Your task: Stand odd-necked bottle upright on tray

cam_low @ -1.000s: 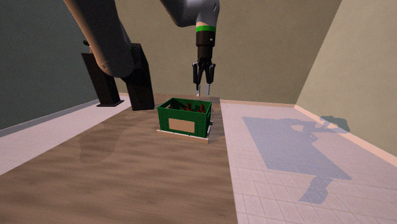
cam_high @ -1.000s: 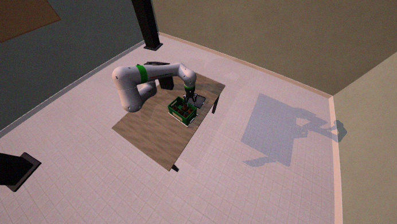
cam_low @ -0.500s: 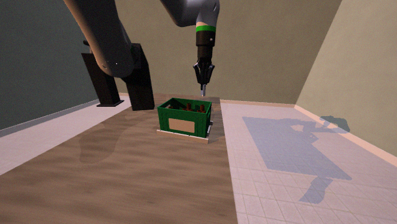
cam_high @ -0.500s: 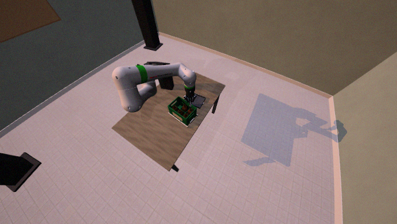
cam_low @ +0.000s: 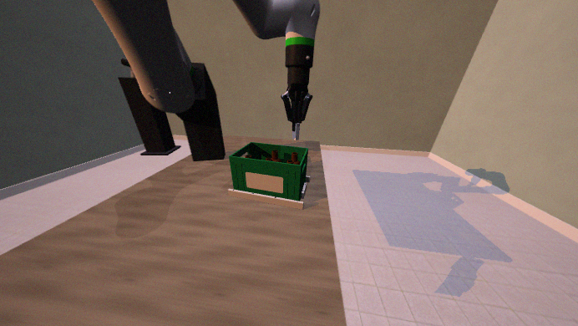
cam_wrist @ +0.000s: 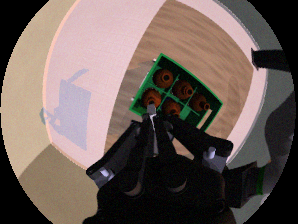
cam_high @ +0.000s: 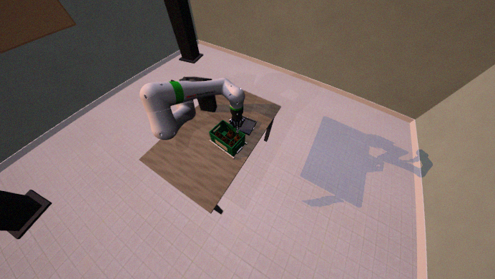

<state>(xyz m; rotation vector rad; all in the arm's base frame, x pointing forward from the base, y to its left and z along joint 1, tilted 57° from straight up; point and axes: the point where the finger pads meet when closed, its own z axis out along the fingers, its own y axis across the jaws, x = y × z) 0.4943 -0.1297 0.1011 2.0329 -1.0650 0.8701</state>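
Right now my hand is 11 cm past the brown bottle, 6 cm to the left of it and 17 cm above it. The rest, counted from my hand: dark tray: 4 cm behind, 25 cm to the left, 24 cm below; green crate: 10 cm behind, 2 cm to the right, 17 cm below.
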